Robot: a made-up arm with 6 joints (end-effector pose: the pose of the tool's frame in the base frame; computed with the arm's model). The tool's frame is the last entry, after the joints.
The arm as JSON. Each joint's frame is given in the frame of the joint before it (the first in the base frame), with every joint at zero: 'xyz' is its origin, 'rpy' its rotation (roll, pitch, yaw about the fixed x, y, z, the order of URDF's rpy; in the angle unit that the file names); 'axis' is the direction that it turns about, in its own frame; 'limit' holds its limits. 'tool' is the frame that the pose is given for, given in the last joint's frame.
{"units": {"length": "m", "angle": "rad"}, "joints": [
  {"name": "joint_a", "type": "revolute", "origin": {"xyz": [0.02, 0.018, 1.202], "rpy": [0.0, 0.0, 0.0]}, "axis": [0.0, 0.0, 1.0], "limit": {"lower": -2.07, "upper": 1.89}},
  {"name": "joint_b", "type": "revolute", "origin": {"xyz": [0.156, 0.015, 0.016], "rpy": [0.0, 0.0, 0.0]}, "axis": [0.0, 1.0, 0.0], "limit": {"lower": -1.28, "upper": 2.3}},
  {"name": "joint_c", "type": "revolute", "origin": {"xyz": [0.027, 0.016, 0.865], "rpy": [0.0, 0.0, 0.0]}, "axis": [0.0, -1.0, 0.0], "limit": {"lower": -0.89, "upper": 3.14}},
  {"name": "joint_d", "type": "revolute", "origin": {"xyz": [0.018, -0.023, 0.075], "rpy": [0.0, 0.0, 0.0]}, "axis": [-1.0, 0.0, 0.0], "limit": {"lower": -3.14, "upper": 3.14}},
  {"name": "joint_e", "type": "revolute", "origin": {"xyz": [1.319, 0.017, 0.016], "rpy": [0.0, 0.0, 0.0]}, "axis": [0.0, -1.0, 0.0], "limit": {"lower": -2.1, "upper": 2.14}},
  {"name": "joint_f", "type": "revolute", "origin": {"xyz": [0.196, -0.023, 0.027], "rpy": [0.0, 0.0, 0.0]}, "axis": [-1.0, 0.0, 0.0], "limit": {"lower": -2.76, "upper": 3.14}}
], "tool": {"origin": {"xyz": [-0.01, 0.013, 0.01], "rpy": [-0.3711, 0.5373, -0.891]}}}
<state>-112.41 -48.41 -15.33 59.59 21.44 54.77</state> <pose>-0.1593 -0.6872 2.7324 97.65 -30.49 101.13</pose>
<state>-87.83 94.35 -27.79 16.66 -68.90 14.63</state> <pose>0.0025 -0.1791 -0.0541 -27.67 -153.54 -66.26</pose>
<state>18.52 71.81 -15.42 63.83 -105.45 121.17</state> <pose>1.0652 0.2174 0.1664 76.59 -12.29 -97.62</pose>
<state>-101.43 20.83 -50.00 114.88 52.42 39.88</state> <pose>-0.0049 -0.9450 0.6633 -83.49 45.08 -35.04</pose>
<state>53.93 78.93 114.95 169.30 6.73 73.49</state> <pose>1.3227 1.8252 2.2671 64.09 87.31 72.73</pose>
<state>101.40 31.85 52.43 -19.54 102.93 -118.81</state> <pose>-0.2483 1.7295 2.6134 -76.48 -17.79 -139.32</pose>
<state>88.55 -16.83 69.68 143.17 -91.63 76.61</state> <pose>0.1146 -0.1779 3.4123 -77.17 40.50 -107.97</pose>
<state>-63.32 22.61 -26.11 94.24 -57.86 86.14</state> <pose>0.5943 -1.4048 0.9705 135.75 -85.64 -38.79</pose>
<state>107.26 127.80 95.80 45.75 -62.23 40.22</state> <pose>-0.5052 1.9861 -0.1236 -137.02 -52.60 9.25</pose>
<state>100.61 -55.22 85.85 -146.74 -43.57 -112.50</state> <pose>0.2781 -1.7533 2.5675 106.18 -20.64 -79.89</pose>
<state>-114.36 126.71 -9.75 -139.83 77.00 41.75</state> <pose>-0.0173 0.2529 -0.2000 -22.19 -50.71 25.21</pose>
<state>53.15 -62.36 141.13 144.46 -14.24 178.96</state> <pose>-1.1645 -1.5367 0.9479 -105.98 125.33 -62.14</pose>
